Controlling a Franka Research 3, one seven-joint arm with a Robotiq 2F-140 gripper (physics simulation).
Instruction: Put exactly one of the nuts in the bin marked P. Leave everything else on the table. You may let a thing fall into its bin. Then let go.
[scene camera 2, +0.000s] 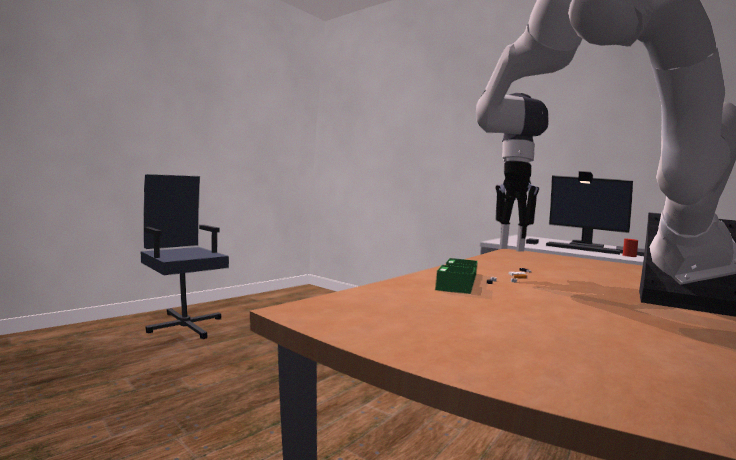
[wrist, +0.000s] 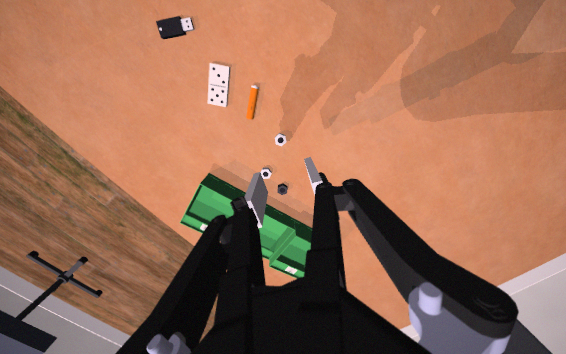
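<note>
Two light hex nuts show in the wrist view, one nut (wrist: 276, 140) nearer the orange stick and one nut (wrist: 270, 173) beside the left finger's tip. A dark nut (wrist: 282, 193) (scene camera 2: 489, 281) lies close to the second one. The green bins (wrist: 220, 184) (scene camera 2: 454, 279) stand joined in a row beside the nuts, partly hidden by the fingers in the wrist view; their labels are too small to read. My gripper (wrist: 285, 176) (scene camera 2: 512, 248) is partly open and empty, pointing down, high above the table.
A white domino (wrist: 218, 92), an orange stick (wrist: 252, 102) and a black USB stick (wrist: 171, 27) lie on the table (scene camera 2: 488, 336), on the far side of the nuts from the bins. A monitor (scene camera 2: 591, 203) and a red mug (scene camera 2: 630, 247) stand on a desk behind.
</note>
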